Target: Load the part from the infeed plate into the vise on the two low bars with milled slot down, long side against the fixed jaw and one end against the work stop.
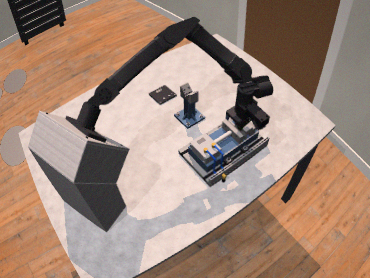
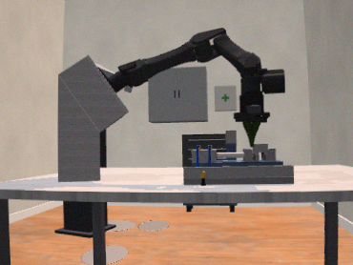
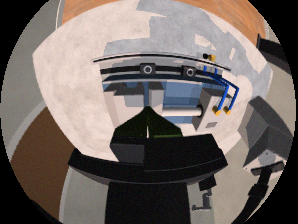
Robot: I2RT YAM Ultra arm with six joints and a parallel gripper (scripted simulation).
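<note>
The grey part is 20 mm ahead of my hand, 10 mm to the left of it and 20 mm below it. The rest, counted from my hand: fixed jaw: 50 mm ahead, 30 mm to the left, 30 mm below; moving jaw: 20 mm behind, 20 mm to the left, 30 mm below; air cylinder rod: 70 mm behind, 30 mm below.
</note>
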